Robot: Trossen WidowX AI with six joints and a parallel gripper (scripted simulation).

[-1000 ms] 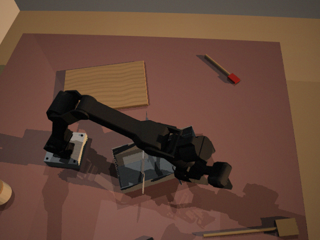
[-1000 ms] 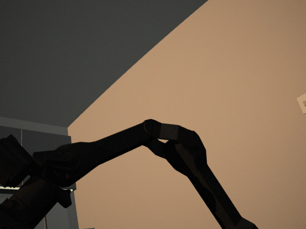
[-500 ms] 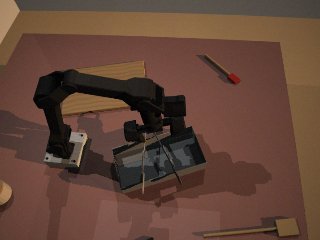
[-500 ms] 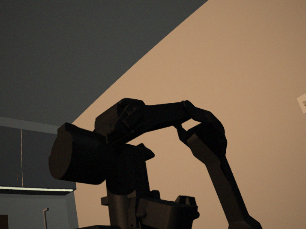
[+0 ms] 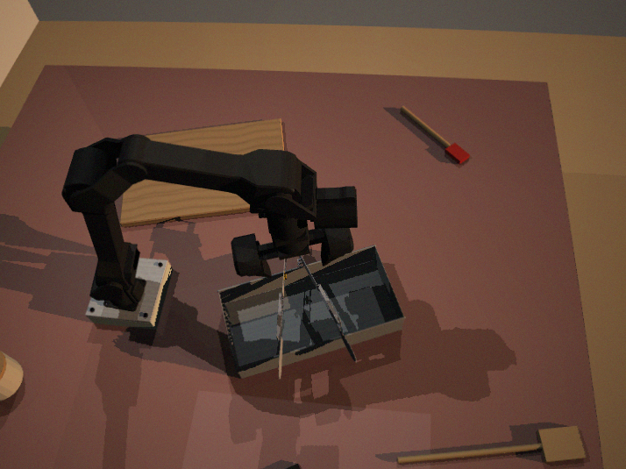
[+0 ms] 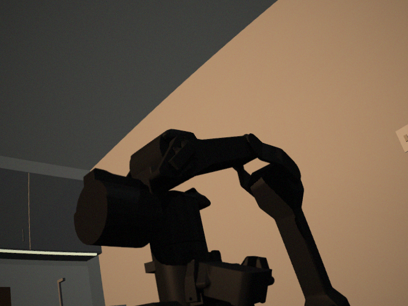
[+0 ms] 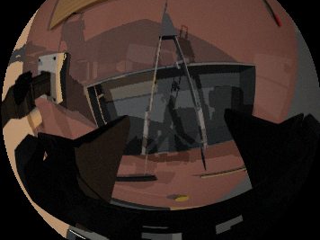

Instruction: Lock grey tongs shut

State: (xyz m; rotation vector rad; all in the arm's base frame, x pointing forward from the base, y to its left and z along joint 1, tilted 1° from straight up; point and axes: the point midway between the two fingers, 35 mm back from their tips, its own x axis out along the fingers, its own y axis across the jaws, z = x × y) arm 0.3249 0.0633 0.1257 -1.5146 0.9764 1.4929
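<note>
My gripper tip is now 20 mm short of the roasting tin, 30 mm to the left of it and 100 mm above it. Also, from my gripper tip: wooden board 280 mm behind, 260 mm to the left, 120 mm below; then wooden cup 520 mm behind, 260 mm to the right, 90 mm below; then red-headed spatula 220 mm ahead, 430 mm to the left, 120 mm below.
</note>
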